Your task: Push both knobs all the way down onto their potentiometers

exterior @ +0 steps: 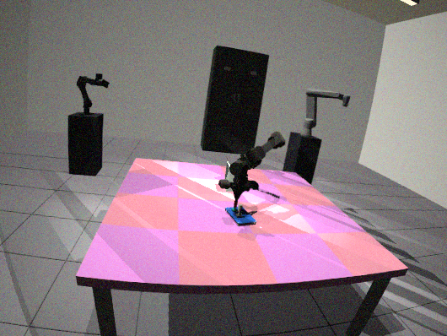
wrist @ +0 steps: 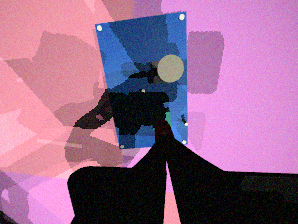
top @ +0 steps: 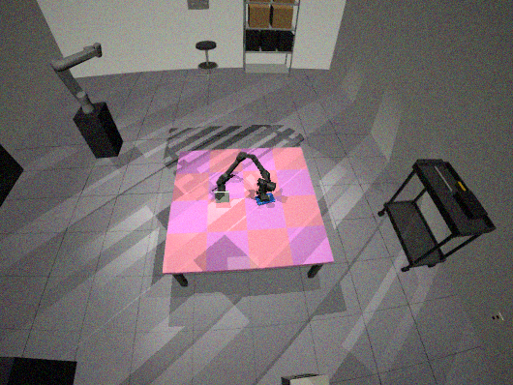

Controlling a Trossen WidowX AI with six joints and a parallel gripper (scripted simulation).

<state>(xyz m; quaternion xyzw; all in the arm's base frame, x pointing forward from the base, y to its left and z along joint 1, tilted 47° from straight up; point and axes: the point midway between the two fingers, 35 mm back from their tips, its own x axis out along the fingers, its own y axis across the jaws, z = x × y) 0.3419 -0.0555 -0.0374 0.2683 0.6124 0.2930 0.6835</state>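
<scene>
Now: the red knob 10 mm below my gripper tip.
</scene>
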